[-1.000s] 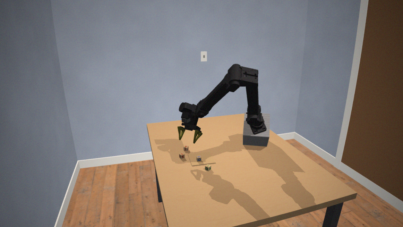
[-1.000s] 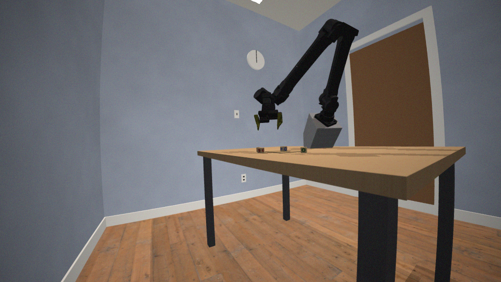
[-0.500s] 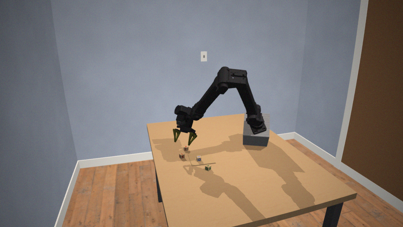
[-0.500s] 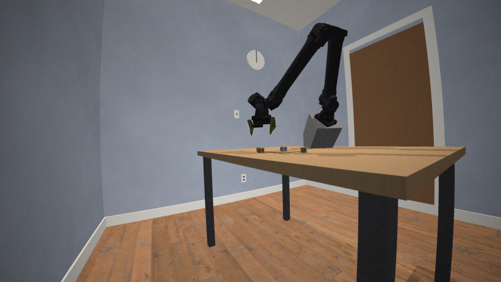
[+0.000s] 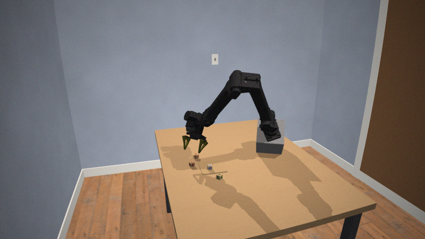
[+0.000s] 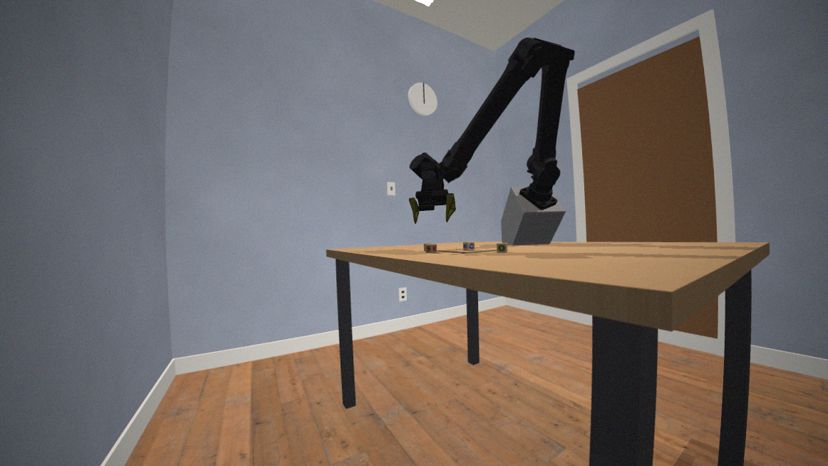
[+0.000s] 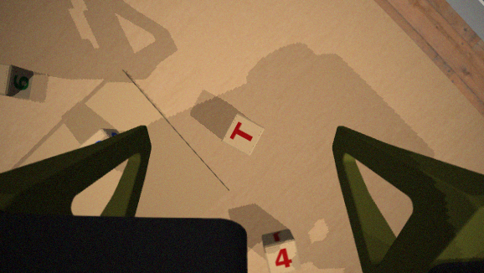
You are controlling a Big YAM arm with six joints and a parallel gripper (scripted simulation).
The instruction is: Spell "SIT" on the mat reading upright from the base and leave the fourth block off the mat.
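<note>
Now: hand 11 cm past the tan mat, 10 cm above it and 3 cm to the right of it. Round my hand: T block 9 cm below; green-lettered block 16 cm to the left, 14 cm behind, 9 cm below.
</note>
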